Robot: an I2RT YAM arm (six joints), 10 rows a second.
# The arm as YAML. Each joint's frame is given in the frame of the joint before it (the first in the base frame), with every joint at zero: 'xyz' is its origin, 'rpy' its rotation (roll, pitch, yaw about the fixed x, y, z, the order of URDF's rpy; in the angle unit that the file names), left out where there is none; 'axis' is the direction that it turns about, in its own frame. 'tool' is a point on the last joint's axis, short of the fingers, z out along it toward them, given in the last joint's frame.
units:
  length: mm
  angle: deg
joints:
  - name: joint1
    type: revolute
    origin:
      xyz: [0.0, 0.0, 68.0]
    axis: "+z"
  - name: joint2
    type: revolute
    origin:
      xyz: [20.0, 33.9, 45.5]
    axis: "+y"
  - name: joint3
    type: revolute
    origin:
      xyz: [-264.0, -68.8, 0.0]
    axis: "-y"
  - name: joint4
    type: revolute
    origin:
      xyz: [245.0, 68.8, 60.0]
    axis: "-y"
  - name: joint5
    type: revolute
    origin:
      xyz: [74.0, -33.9, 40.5]
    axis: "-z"
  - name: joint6
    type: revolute
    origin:
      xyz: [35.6, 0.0, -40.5]
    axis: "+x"
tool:
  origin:
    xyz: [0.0, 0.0, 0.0]
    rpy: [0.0, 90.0, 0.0]
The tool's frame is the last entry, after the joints.
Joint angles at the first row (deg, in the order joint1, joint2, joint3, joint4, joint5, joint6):
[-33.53 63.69 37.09 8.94 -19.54 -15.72]
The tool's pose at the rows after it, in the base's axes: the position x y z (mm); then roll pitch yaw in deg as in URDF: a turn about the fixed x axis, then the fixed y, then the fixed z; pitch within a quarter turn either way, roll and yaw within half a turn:
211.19 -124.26 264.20 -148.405 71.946 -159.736
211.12 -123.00 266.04 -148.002 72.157 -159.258
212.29 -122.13 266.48 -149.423 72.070 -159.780
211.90 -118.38 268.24 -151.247 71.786 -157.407
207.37 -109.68 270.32 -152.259 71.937 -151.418
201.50 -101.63 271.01 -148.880 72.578 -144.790
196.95 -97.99 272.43 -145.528 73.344 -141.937
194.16 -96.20 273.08 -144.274 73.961 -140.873
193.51 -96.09 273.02 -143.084 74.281 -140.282
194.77 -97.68 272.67 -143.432 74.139 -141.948
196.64 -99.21 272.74 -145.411 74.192 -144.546
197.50 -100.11 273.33 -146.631 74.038 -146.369
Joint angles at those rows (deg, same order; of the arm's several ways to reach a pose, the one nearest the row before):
[-33.31 61.65 36.12 9.23 -19.91 -15.38]
[-33.05 61.34 36.28 9.03 -19.78 -15.23]
[-32.82 61.52 36.63 8.47 -20.40 -15.22]
[-32.64 61.10 37.20 6.42 -24.19 -16.35]
[-32.30 59.28 37.14 3.56 -30.57 -18.34]
[-31.73 56.91 35.89 3.15 -33.31 -19.25]
[-31.49 55.05 34.86 3.85 -32.84 -18.64]
[-31.46 53.99 34.26 4.26 -32.81 -18.06]
[-31.46 53.72 33.90 4.97 -32.32 -17.67]
[-31.46 54.16 34.01 5.31 -31.01 -17.38]
[-31.46 54.81 34.38 5.36 -30.41 -16.89]
[-31.46 55.11 34.76 5.01 -29.77 -16.70]

